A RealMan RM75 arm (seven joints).
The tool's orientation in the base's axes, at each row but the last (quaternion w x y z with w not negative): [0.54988 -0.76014 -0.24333 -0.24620]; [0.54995 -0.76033 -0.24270 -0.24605]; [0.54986 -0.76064 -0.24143 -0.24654]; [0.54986 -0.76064 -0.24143 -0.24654]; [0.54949 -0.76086 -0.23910 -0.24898]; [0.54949 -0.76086 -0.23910 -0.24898]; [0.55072 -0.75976 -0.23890 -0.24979]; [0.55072 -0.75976 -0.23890 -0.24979]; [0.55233 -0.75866 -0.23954 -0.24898]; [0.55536 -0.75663 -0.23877 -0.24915]
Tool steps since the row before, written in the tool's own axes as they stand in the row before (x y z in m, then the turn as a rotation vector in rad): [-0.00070 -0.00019 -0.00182 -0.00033 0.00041 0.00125]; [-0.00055 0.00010 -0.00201 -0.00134 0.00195 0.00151]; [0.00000 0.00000 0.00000 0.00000 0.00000 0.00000]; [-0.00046 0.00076 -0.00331 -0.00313 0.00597 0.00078]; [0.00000 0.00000 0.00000 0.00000 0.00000 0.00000]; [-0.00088 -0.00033 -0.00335 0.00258 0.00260 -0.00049]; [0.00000 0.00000 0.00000 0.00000 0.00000 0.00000]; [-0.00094 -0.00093 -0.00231 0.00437 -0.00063 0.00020]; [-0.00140 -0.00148 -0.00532 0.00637 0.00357 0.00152]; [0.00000 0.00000 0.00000 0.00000 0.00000 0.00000]
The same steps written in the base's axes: [-0.00085 -0.00176 0.00019 0.00015 0.00105 -0.00085]; [-0.00057 -0.00200 0.00013 0.00039 0.00077 -0.00267]; [0.00000 0.00000 0.00000 0.00000 0.00000 0.00000]; [-0.00023 -0.00342 0.00007 0.00151 -0.00122 -0.00650]; [0.00000 0.00000 0.00000 0.00000 0.00000 0.00000]; [-0.00127 -0.00319 0.00058 0.00357 -0.00097 -0.00008]; [0.00000 0.00000 0.00000 0.00000 0.00000 0.00000]; [-0.00158 -0.00203 0.00068 0.00295 0.00075 0.00321]; [-0.00261 -0.00481 0.00158 0.00730 0.00104 0.00112]; [0.00000 0.00000 0.00000 0.00000 0.00000 0.00000]
